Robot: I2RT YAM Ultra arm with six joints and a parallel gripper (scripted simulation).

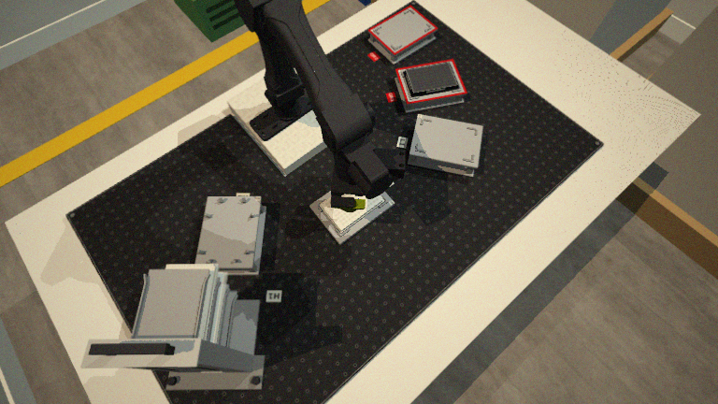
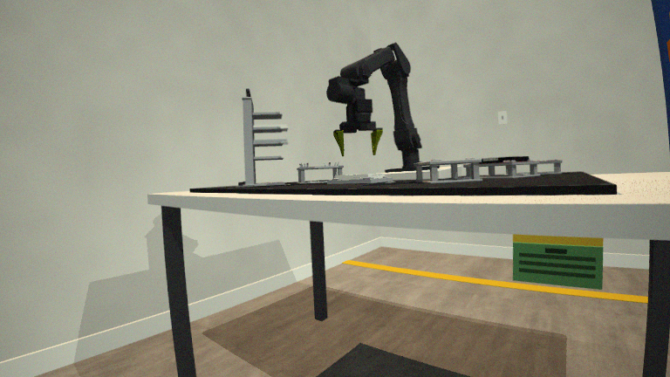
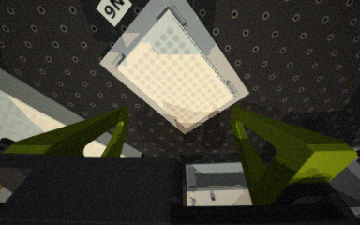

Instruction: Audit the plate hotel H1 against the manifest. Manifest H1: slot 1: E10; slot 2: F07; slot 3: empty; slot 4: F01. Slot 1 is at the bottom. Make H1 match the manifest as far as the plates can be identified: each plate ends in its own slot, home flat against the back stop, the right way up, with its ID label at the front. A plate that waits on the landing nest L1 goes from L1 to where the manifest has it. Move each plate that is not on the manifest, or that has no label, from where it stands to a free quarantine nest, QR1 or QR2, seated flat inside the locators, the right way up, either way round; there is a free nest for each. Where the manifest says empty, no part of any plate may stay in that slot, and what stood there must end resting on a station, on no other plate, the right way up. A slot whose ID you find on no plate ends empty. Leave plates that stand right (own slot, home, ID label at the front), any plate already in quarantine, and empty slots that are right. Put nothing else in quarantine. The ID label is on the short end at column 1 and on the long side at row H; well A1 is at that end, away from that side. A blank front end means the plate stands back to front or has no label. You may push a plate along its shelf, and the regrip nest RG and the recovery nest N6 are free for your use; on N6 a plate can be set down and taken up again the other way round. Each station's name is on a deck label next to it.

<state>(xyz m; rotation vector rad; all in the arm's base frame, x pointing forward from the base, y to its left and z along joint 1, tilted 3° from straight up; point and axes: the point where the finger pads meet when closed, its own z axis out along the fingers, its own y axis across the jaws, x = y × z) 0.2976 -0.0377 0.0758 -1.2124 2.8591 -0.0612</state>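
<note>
Right now the white well plate is 70 mm below my hand. Also, from my hand: recovery nest N6: 80 mm below; N6 deck label: 110 mm to the left, 90 mm below, 10 mm ahead; A1 mark: 80 mm below, 70 mm to the left, 60 mm ahead.
</note>
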